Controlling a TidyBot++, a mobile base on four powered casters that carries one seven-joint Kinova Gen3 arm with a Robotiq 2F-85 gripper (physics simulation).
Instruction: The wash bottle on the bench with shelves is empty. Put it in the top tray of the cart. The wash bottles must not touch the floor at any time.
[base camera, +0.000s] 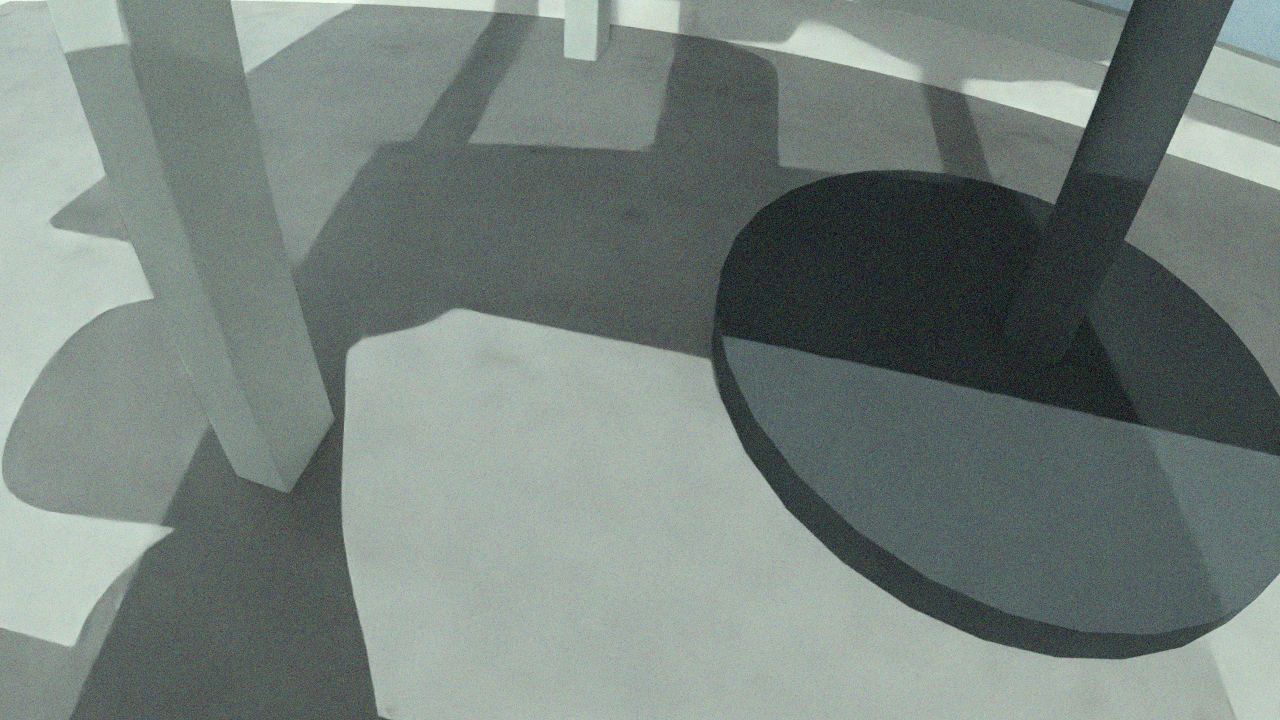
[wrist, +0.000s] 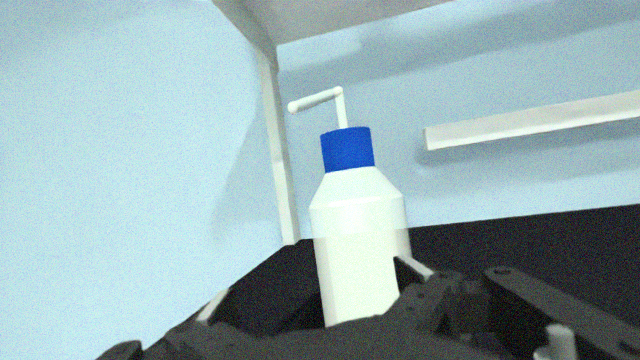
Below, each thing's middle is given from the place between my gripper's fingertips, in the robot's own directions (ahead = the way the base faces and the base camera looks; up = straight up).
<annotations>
Now: the white wash bottle (wrist: 358, 220) 30 mm ahead of my hand, 30 mm to the right of it and 30 mm above it.
</annotations>
